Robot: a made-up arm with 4 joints.
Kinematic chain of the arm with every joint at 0, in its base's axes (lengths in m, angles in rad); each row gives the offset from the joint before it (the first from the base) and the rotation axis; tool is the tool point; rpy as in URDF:
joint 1: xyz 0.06 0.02 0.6 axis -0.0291 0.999 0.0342
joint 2: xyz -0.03 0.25 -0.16 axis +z
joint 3: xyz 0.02 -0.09 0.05 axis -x
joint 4: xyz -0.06 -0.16 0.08 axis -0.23 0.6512 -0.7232
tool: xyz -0.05 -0.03 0.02 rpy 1.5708 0 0
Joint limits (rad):
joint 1: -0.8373..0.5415
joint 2: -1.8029..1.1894
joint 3: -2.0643..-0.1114
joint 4: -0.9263..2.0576
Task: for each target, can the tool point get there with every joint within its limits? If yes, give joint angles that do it. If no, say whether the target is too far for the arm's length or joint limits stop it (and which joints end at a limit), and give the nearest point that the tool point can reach.
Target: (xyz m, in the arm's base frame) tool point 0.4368 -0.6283 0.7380
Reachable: no: too far | nearest point 0.2246 -0.0252 0.5901 | short by 0.656 m
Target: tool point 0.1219 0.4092 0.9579
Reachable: no: joint limits stop it (at a limit: joint 1, joint 2, joint 3, joint 4) | nearest point 0.1812 0.1605 0.7425 | short by 0.334 m
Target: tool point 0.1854 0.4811 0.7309
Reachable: no: joint limits stop it (at a limit: joint 2, joint 3, joint 4) | nearest point 0.1992 0.1617 0.7237 | short by 0.320 m
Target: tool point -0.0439 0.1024 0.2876
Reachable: yes | joints 0.2007 0.4268 -1.6718 -0.5683
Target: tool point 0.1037 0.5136 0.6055
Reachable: no: joint limits stop it (at a limit: joint 1, joint 2, joint 3) | nearest point -0.1105 0.4079 0.4224 | short by 0.301 m
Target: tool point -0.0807 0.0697 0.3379
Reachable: yes | joints -0.2995 -0.4502 -1.2291 0.9183
